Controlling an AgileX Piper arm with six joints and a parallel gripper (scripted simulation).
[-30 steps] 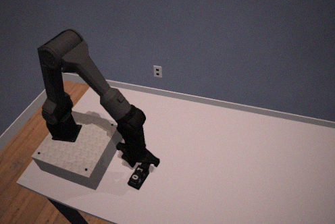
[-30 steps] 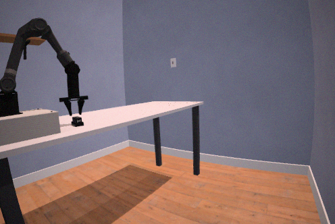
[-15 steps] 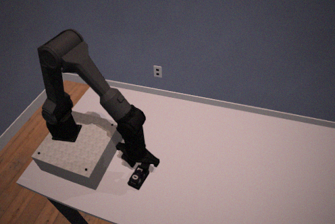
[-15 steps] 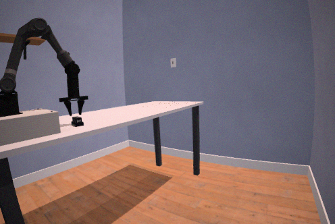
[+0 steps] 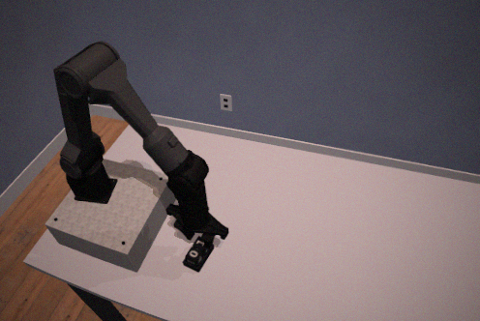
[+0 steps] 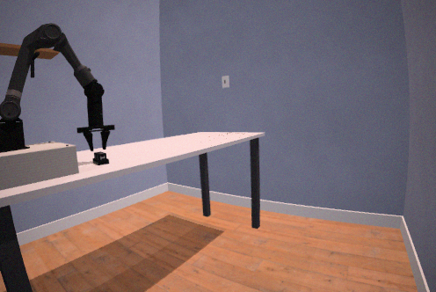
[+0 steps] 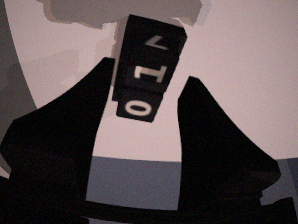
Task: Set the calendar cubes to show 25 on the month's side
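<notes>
Right now my hand is 30 mm above the cube.
</notes>
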